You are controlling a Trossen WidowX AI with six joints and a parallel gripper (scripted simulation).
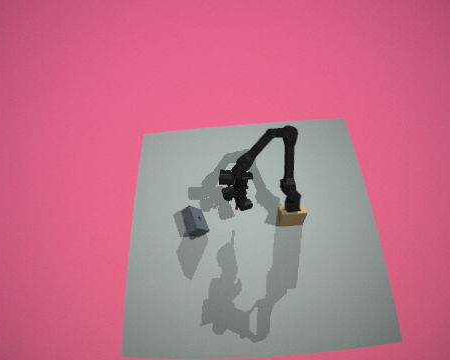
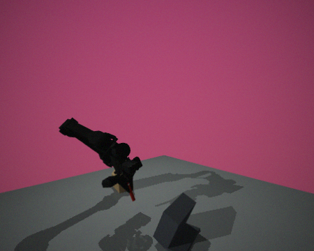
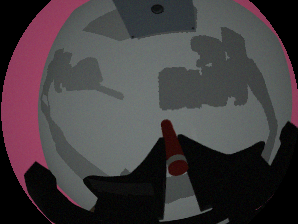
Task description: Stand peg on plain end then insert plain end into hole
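The grey sloped panel is 220 mm ahead of my gripper tip, 50 mm to the left of it and 30 mm below it. From my gripper tip the other things lie so: red peg: 20 mm above.
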